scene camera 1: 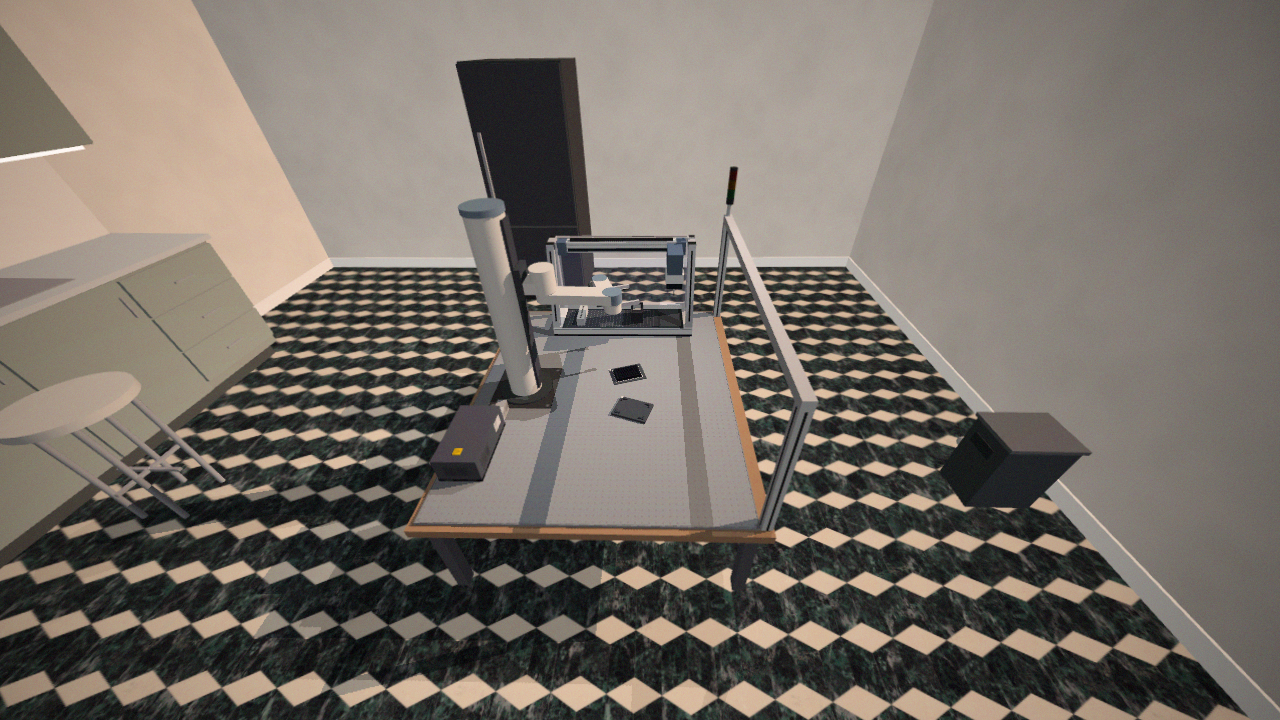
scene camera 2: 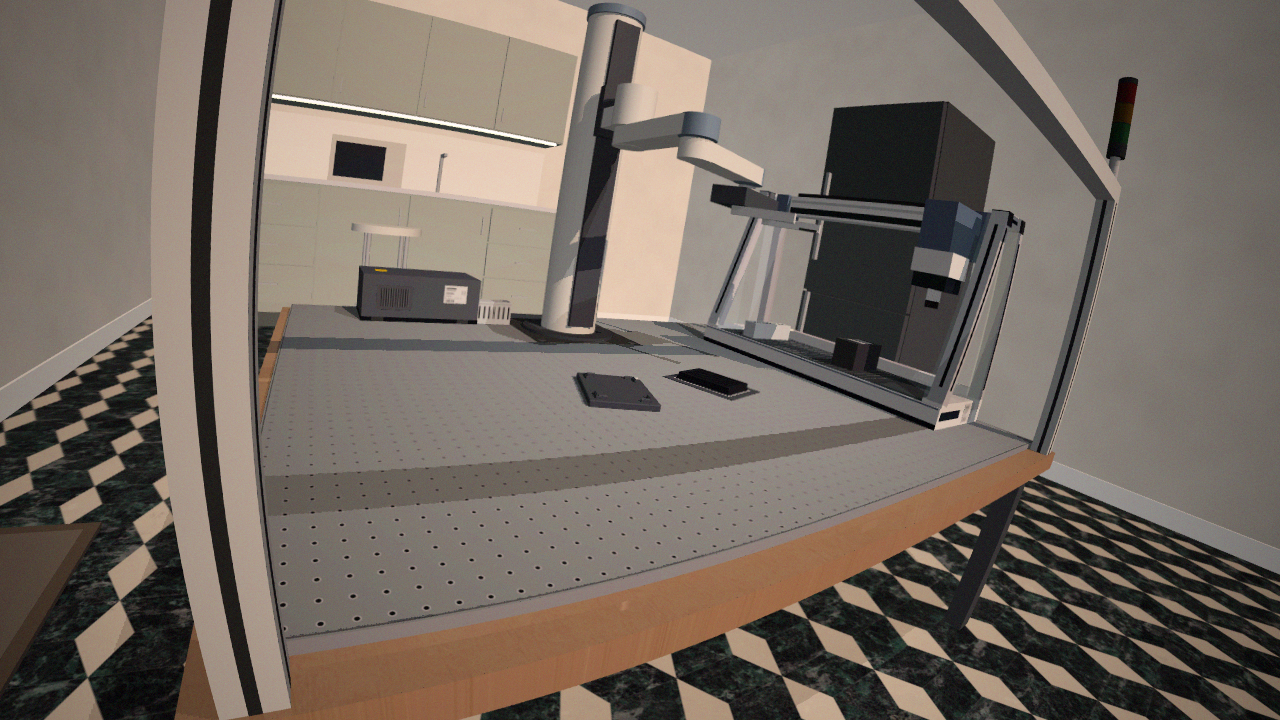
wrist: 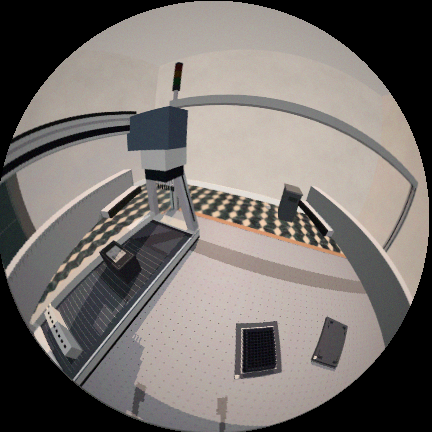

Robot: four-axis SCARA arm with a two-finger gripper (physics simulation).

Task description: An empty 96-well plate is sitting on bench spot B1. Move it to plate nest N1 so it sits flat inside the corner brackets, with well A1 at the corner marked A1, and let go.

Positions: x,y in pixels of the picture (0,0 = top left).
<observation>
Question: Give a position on a plate nest N1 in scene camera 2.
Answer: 622,393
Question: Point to a frame rail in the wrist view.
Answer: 214,99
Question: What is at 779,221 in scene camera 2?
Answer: My gripper.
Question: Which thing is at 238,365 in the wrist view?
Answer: A bench spot B1.
</observation>
